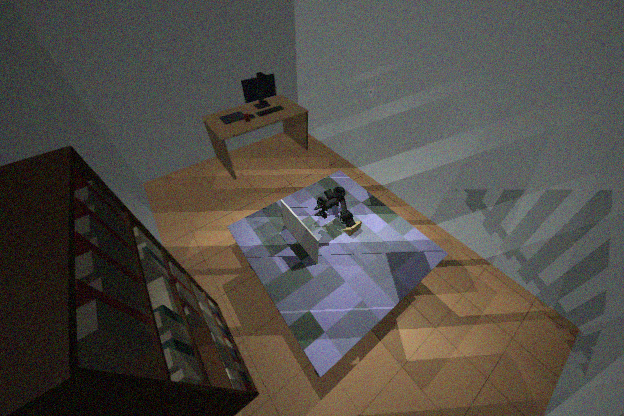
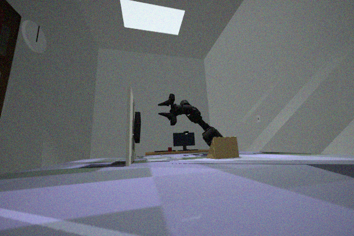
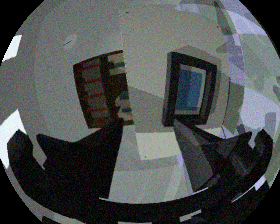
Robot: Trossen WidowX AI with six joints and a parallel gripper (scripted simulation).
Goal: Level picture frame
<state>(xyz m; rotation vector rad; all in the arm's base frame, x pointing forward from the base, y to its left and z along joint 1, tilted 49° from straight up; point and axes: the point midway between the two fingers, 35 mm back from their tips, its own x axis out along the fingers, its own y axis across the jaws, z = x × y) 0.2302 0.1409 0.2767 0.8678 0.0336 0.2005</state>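
Now: gripper tip 120 mm short of the dark picture frame, 110 mm above it and 20 mm to the right of it. Also, from my gripper tip: wall panel 130 mm below, 130 mm ahead, 10 mm to the left.
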